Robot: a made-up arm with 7 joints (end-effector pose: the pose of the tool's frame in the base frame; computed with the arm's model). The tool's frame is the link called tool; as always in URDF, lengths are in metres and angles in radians.
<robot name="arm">
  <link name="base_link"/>
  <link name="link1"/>
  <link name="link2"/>
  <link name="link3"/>
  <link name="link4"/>
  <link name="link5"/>
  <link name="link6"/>
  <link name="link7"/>
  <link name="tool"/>
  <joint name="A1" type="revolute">
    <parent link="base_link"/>
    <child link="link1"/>
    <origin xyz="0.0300 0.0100 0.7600" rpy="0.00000 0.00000 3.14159"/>
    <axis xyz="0 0 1"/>
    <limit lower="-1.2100" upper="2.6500"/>
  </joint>
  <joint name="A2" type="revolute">
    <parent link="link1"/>
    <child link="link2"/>
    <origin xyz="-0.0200 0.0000 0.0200" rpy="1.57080 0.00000 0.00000"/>
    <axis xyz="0 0 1"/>
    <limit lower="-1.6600" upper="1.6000"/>
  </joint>
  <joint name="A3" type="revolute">
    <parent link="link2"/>
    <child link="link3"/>
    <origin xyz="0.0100 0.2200 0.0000" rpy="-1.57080 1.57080 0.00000"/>
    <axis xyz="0 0 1"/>
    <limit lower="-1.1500" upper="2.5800"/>
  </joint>
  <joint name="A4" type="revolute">
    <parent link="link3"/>
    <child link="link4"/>
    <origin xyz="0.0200 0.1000 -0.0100" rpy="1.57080 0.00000 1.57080"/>
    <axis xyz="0 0 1"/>
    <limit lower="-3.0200" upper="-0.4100"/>
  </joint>
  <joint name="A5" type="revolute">
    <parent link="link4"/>
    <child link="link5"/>
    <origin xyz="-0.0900 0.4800 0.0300" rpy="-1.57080 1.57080 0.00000"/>
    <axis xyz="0 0 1"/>
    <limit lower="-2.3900" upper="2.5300"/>
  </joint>
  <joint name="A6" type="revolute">
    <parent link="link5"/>
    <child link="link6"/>
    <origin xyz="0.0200 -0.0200 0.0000" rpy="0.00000 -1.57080 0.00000"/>
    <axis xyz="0 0 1"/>
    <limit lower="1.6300" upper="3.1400"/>
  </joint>
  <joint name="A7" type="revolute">
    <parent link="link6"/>
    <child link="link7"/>
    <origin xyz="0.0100 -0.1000 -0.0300" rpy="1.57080 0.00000 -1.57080"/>
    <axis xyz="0 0 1"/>
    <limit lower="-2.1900" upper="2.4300"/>
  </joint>
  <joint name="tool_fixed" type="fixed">
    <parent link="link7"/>
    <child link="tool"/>
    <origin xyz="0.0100 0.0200 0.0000" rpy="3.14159 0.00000 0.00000"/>
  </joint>
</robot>
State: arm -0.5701 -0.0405 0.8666 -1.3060 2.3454 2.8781 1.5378
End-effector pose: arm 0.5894 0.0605 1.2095 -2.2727 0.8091 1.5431
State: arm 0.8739 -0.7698 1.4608 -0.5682 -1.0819 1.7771 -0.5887
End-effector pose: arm -0.5457 -0.1119 1.3493 -2.1965 -0.1098 3.0378
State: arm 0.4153 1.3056 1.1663 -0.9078 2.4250 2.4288 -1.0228
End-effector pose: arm 0.4896 0.6528 0.6352 2.3810 0.8208 0.0281
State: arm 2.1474 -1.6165 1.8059 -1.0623 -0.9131 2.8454 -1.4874
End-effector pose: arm -0.0755 -0.6765 0.5690 1.5646 0.7935 2.4581
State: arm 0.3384 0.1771 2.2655 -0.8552 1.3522 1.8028 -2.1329
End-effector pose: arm -0.1876 0.3233 1.5291 -1.7301 -0.1979 -0.8185
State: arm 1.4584 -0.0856 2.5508 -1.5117 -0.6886 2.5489 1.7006
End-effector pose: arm -0.3539 -0.4816 1.0765 1.0197 -0.6275 2.3588
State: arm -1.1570 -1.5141 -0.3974 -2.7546 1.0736 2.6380 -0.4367
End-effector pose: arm -0.1190 -0.3366 1.1302 1.8490 -0.6349 -2.5333
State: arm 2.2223 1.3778 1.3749 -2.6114 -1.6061 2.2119 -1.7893
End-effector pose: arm -0.1491 -0.4168 0.6662 -0.3745 0.0465 0.3057
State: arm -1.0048 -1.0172 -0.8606 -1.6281 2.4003 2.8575 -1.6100
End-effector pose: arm -0.4711 -0.2542 1.1304 2.4065 0.0738 2.6460
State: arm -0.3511 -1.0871 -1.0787 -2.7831 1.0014 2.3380 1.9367
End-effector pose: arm 0.1635 -0.4706 0.7965 -1.6477 0.7287 1.5721
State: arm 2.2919 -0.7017 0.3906 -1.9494 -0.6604 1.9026 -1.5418
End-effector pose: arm -0.4679 0.1658 1.2217 -0.7922 0.8503 -2.4182
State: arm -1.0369 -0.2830 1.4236 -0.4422 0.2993 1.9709 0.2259
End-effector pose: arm 0.1481 0.2486 1.5467 0.8768 -1.4781 -0.2290
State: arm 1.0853 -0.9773 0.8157 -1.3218 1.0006 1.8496 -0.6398
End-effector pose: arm -0.4122 0.1021 1.4372 -0.7820 -0.7734 -2.8826
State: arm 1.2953 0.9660 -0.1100 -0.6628 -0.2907 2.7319 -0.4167
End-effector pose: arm 0.2597 0.7452 0.9630 -1.0147 -0.6523 2.2736
